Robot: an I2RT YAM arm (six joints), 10 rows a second.
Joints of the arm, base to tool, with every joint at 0 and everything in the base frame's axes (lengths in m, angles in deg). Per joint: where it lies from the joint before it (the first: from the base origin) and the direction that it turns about. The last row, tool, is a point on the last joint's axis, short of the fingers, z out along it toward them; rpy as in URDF.
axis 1: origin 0 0 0.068 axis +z
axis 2: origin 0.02 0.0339 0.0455 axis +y
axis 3: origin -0.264 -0.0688 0 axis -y
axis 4: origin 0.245 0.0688 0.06 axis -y
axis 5: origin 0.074 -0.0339 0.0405 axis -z
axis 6: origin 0.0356 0 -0.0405 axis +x
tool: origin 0 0 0 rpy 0 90 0
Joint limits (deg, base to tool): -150..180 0..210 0..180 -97..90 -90..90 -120..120
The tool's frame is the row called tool.
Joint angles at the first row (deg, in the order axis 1, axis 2, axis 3, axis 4, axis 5, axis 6):
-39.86, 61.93, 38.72, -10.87, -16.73, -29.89
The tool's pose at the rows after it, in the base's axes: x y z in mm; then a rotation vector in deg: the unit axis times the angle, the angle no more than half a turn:
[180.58, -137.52, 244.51, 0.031, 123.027, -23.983]
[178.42, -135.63, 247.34, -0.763, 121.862, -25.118]
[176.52, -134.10, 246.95, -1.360, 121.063, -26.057]
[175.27, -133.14, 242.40, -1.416, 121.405, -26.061]
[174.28, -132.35, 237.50, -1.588, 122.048, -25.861]
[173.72, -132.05, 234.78, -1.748, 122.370, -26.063]
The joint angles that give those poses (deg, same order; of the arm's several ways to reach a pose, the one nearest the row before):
-39.86, 59.66, 37.21, -10.46, -16.58, -30.76
-39.84, 58.46, 36.82, -9.91, -16.56, -31.25
-39.83, 57.58, 35.99, -8.99, -16.47, -31.68
-39.83, 57.39, 34.98, -8.51, -16.36, -31.86
-39.83, 57.38, 34.11, -8.32, -16.31, -32.16
-39.84, 57.39, 33.58, -8.05, -16.12, -32.47

